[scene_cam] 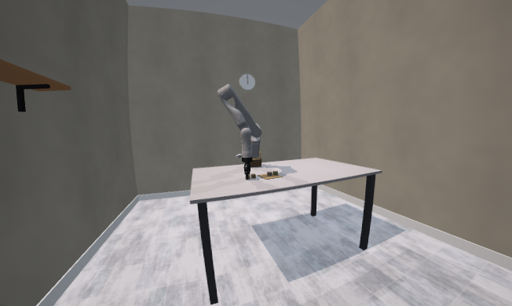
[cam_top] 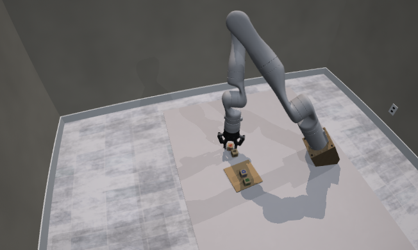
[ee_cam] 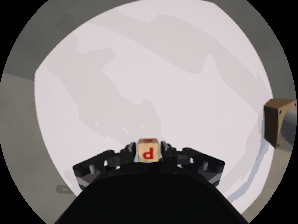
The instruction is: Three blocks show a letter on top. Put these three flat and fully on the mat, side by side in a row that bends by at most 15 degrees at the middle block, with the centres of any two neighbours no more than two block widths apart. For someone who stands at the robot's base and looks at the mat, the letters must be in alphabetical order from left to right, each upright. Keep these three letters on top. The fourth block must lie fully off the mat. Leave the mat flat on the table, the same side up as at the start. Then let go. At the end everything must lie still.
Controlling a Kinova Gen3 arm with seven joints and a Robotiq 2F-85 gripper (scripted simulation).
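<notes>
The block is 1 cm behind my hand and 4 cm to the left of it. Round my hand: tan mat: 17 cm to the left, 2 cm below.
</notes>
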